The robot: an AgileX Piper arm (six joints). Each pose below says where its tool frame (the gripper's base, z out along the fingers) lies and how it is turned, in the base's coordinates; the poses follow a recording.
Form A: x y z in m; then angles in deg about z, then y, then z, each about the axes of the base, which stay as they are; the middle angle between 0 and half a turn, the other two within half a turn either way.
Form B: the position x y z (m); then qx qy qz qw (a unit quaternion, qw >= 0). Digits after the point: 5 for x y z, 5 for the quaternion.
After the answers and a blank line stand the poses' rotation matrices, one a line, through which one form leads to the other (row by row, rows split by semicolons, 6 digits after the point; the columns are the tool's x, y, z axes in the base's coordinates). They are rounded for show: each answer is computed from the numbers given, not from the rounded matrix.
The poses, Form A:
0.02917 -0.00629 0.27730 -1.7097 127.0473 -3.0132
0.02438 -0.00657 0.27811 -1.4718 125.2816 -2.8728
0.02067 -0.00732 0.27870 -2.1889 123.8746 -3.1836
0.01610 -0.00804 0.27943 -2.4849 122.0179 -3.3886
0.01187 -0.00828 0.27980 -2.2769 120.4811 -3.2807
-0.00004 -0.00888 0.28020 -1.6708 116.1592 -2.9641
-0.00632 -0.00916 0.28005 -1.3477 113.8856 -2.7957
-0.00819 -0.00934 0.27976 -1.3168 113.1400 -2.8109
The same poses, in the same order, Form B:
0.02917 -0.00629 0.27730 0.01018 0.89506 -0.01837 0.44545
0.02438 -0.00657 0.27811 0.01086 0.88808 -0.01742 0.45924
0.02067 -0.00732 0.27870 0.00766 0.88240 -0.02205 0.46992
0.01610 -0.00804 0.27943 0.00690 0.87467 -0.02483 0.48404
0.01187 -0.00828 0.27980 0.00760 0.86808 -0.02406 0.49578
-0.00004 -0.00888 0.28020 0.00958 0.84873 -0.02138 0.52831
-0.00632 -0.00916 0.28005 0.01059 0.83806 -0.01972 0.54512
-0.00819 -0.00934 0.27976 0.01088 0.83449 -0.01984 0.55056

-0.602942 0.034592 0.797035; 0.001861 0.999118 -0.041955; -0.797783 -0.023813 -0.602474
-0.577967 0.035285 0.815297; 0.003286 0.999157 -0.040913; -0.816054 -0.020967 -0.577595
-0.558232 0.034239 0.828978; -0.007204 0.998910 -0.046109; -0.829654 -0.031711 -0.557377
-0.531322 0.036106 0.846400; -0.011972 0.998672 -0.050116; -0.847085 -0.036761 -0.530184
-0.508297 0.037063 0.860384; -0.010658 0.998726 -0.049319; -0.861116 -0.034238 -0.507254
-0.441598 0.038851 0.896372; -0.006330 0.998902 -0.046414; -0.897191 -0.026170 -0.440867
-0.405465 0.039249 0.913267; -0.003748 0.998998 -0.044598; -0.914103 -0.021505 -0.404912
-0.393530 0.040007 0.918441; -0.003686 0.998976 -0.045094; -0.919305 -0.021132 -0.392979

